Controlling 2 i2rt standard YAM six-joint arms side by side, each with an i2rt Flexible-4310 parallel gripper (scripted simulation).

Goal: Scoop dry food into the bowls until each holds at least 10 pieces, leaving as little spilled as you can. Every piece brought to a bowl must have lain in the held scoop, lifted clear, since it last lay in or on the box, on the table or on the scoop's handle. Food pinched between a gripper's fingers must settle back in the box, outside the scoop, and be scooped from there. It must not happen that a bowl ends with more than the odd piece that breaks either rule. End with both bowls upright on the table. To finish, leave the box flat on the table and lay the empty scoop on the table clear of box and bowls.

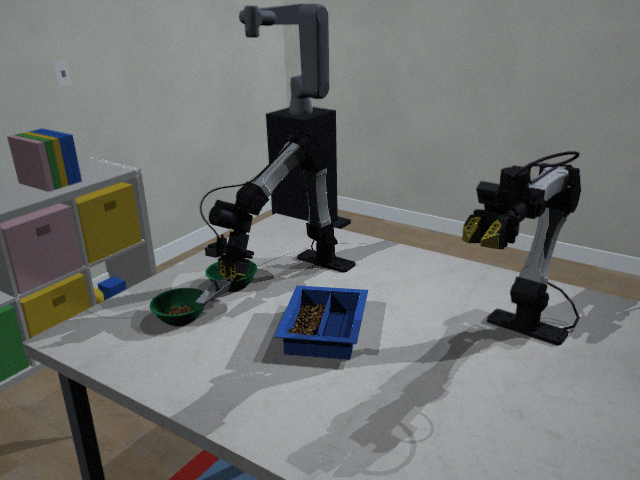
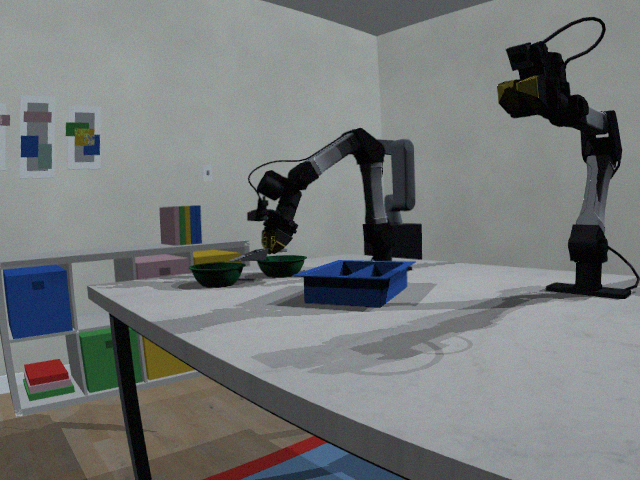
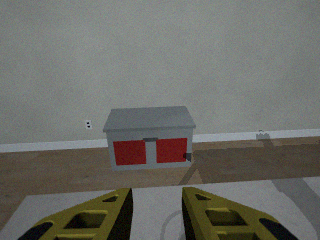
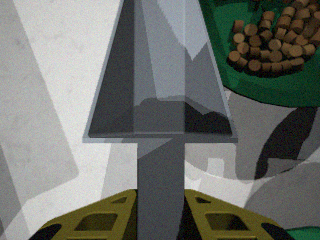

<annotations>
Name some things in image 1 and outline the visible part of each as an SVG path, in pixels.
My left gripper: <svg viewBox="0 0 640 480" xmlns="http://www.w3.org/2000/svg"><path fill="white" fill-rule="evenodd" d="M520 217L516 216L510 208L509 214L504 213L503 215L491 212L488 209L476 209L463 226L462 241L480 243L482 247L504 249L508 243L513 244L519 232Z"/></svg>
My right gripper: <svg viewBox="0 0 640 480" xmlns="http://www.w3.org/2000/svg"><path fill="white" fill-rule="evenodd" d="M230 231L228 244L237 245L238 248L226 247L228 252L218 258L219 272L223 278L231 275L231 282L236 282L245 276L250 266L250 260L245 258L252 259L254 252L247 250L249 235Z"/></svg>
</annotations>
